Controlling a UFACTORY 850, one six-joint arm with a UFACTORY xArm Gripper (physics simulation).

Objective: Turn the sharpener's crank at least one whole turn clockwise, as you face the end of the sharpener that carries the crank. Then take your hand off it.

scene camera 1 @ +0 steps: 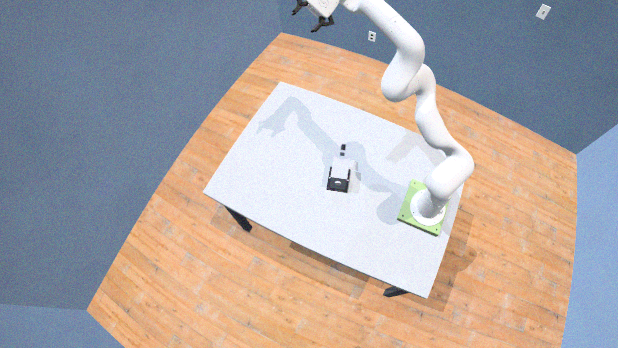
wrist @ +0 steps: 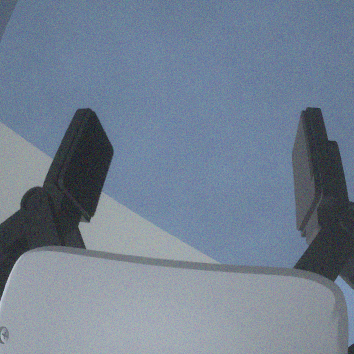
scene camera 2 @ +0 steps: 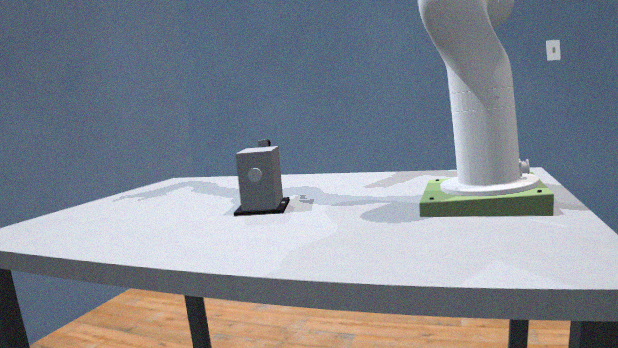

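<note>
The sharpener (scene camera 1: 341, 168) (scene camera 2: 260, 180) is a grey upright box on a black base, standing near the middle of the table. Its crank (scene camera 1: 343, 147) (scene camera 2: 264, 143) shows as small dark parts at the far end in the scene camera 1 view. In the scene camera 2 view a dark piece of it rises just above the top of the box, and the rest is hidden behind the box. My gripper (scene camera 1: 304, 19) (wrist: 195, 127) is open and empty, high up and well away from the sharpener. It does not show in the scene camera 2 view.
The white table (scene camera 1: 280, 200) (scene camera 2: 150, 240) carries the sharpener and the green base plate (scene camera 1: 407, 217) (scene camera 2: 485, 207) of my arm, which stands at the right. The arm (scene camera 1: 430, 120) (scene camera 2: 482, 125) reaches up and over the far side. Blue walls stand around.
</note>
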